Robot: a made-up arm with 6 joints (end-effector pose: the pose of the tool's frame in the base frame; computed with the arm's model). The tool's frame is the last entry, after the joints.
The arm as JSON. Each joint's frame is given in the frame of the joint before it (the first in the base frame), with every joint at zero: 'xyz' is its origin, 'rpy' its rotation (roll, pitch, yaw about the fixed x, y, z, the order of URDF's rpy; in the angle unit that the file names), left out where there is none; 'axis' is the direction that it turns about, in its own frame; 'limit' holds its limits. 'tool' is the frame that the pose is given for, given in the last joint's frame.
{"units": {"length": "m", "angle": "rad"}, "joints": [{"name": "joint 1", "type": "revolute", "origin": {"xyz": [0.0, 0.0, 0.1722]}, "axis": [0.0, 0.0, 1.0], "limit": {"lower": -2.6, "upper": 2.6}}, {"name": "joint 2", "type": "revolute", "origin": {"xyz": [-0.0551, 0.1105, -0.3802], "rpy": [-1.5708, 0.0, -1.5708]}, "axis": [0.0, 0.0, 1.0], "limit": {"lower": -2.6, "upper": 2.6}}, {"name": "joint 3", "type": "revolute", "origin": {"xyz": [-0.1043, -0.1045, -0.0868], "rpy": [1.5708, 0.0, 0.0]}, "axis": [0.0, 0.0, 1.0], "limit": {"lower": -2.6, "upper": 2.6}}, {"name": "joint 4", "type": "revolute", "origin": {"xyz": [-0.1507, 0.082, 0.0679], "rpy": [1.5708, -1.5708, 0.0]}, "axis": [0.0, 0.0, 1.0], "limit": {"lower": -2.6, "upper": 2.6}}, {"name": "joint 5", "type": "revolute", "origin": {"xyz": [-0.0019, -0.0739, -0.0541], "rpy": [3.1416, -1.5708, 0.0]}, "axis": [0.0, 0.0, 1.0], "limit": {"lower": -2.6, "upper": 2.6}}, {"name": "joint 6", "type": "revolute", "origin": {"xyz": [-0.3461, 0.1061, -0.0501], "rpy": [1.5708, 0.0, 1.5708]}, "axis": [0.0, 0.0, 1.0], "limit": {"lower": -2.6, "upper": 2.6}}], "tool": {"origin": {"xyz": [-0.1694, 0.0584, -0.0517], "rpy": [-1.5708, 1.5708, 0.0]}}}
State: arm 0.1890 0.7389 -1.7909 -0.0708 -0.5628 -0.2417
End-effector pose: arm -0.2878 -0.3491 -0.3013 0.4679 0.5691 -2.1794
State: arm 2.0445 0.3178 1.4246 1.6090 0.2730 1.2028
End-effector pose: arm -0.5631 -0.3193 0.1129 -0.5042 3.0239 -0.5877
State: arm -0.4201 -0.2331 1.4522 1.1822 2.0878 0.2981
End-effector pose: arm -0.2811 0.2355 -0.2706 1.2465 -0.7067 -2.5220
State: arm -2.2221 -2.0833 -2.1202 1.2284 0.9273 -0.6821
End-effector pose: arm 0.2684 -0.1224 0.1429 1.3141 -0.6615 1.8969
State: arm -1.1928 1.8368 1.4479 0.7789 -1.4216 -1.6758
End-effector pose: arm -0.4656 -0.1662 -0.2646 -1.6137 2.4314 -0.1541
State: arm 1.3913 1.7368 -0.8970 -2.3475 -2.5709 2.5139
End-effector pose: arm 0.2016 -0.0832 0.3255 -1.2340 -0.9090 -1.8342
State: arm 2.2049 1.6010 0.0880 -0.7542 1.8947 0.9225
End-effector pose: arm 0.2608 -0.0735 0.3494 2.5297 -0.0867 0.9505
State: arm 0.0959 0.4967 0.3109 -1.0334 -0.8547 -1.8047
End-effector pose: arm 0.1299 0.2202 -0.3971 -2.8831 -0.3676 1.0932
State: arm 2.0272 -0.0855 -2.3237 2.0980 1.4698 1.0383
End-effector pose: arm -0.0346 -0.4150 -0.2407 -2.0586 1.2591 1.6201
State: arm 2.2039 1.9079 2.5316 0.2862 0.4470 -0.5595
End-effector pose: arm 0.5422 -0.4738 -0.1314 -1.5424 0.6441 -0.9313
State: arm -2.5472 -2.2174 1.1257 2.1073 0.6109 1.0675
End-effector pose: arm -0.1550 -0.0015 -0.6486 -0.1625 0.7201 2.7101
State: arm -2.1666 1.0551 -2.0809 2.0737 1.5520 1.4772
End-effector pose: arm 0.3377 0.2503 -0.1719 0.7848 0.1788 -0.2239
